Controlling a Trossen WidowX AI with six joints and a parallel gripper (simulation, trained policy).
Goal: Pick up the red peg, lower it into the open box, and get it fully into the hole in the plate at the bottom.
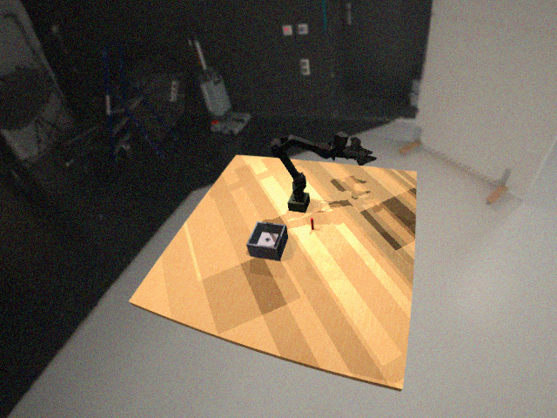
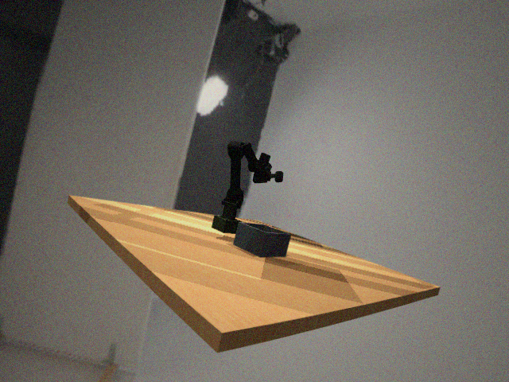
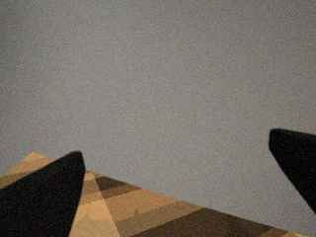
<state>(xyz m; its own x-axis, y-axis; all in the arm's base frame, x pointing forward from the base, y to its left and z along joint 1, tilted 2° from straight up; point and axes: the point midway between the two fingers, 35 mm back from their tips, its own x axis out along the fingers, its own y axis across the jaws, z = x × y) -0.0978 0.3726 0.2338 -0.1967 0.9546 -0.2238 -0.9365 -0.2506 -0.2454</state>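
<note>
The red peg is 290 mm to the right of my gripper tip, 280 mm ahead of it and 260 mm below it. From my gripper tip the other things lie so: dark box: 490 mm to the right, 430 mm ahead, 280 mm below; then grey plate: 490 mm to the right, 430 mm ahead, 260 mm below.
</note>
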